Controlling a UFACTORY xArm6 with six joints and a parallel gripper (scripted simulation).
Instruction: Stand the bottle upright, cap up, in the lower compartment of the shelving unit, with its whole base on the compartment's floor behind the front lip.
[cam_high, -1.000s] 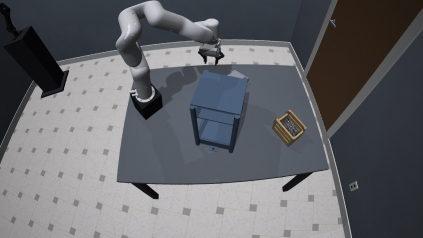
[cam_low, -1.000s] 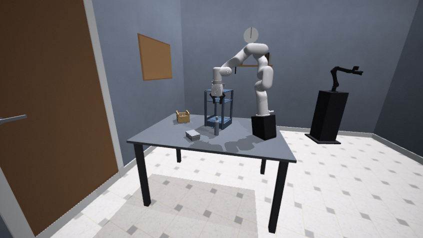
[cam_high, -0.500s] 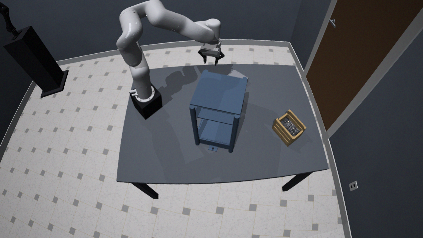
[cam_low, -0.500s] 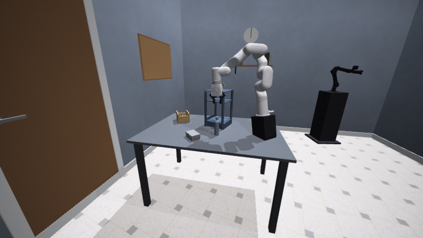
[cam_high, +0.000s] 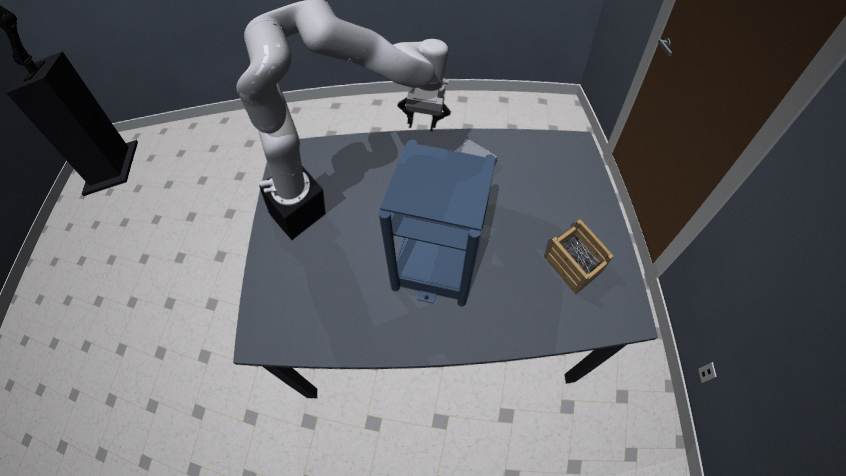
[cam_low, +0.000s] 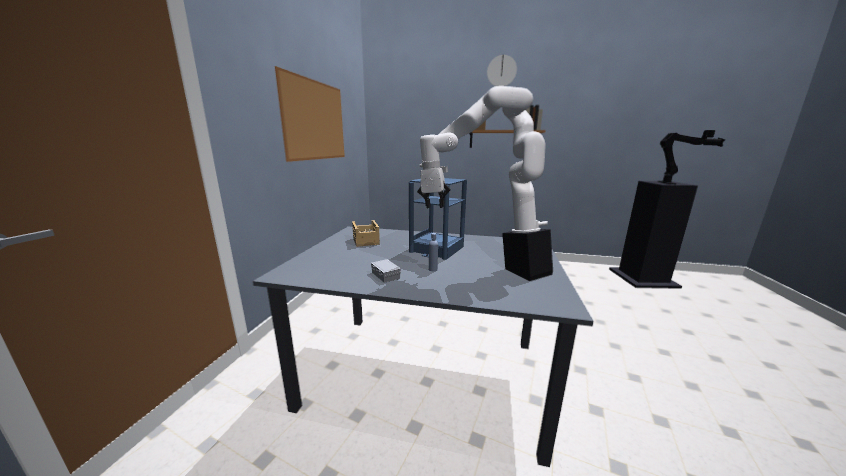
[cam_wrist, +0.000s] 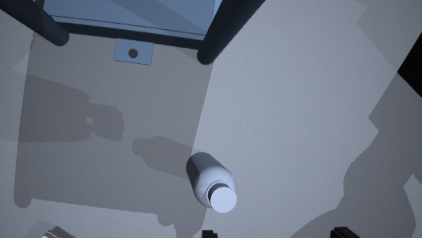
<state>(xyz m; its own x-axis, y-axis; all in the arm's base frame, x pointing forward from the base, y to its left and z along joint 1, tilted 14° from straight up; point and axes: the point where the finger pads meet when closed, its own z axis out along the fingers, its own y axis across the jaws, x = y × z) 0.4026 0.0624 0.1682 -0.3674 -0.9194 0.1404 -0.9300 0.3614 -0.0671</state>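
Right now the bottle is 20 cm below my hand. Round my hand: grey box 22 cm ahead, 8 cm to the left, 29 cm below; wooden crate 40 cm ahead, 41 cm to the right, 27 cm below; blue shelving unit 2 cm behind, 29 cm to the right, 12 cm below.
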